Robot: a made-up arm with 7 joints. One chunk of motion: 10 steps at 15 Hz.
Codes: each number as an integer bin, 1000 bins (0 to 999) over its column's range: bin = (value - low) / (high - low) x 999, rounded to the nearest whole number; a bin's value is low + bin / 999 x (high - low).
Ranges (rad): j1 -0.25..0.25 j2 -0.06..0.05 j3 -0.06..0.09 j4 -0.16..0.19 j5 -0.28..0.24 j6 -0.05..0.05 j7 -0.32..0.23
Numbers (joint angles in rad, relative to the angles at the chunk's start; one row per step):
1: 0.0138 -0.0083 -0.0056 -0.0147 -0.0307 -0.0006 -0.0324
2: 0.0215 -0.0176 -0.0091 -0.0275 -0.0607 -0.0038 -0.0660
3: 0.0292 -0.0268 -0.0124 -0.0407 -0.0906 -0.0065 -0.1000
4: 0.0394 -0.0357 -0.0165 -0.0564 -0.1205 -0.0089 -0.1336
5: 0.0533 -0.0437 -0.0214 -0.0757 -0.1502 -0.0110 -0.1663
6: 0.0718 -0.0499 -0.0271 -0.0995 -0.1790 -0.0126 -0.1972
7: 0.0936 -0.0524 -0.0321 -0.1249 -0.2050 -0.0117 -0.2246
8: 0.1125 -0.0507 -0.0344 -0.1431 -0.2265 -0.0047 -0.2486
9: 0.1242 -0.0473 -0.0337 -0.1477 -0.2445 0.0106 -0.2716
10: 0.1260 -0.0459 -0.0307 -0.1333 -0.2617 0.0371 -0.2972
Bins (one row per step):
1: 527 470 362 415 479 494 522
2: 542 385 339 378 421 462 461
3: 558 302 317 341 364 435 400
4: 578 221 290 296 306 411 339
5: 606 148 257 241 249 390 279
6: 643 92 219 173 194 374 223
7: 687 69 186 100 144 383 173
8: 724 84 170 48 103 453 130
9: 748 115 175 35 68 605 88
10: 751 128 195 76 35 870 41

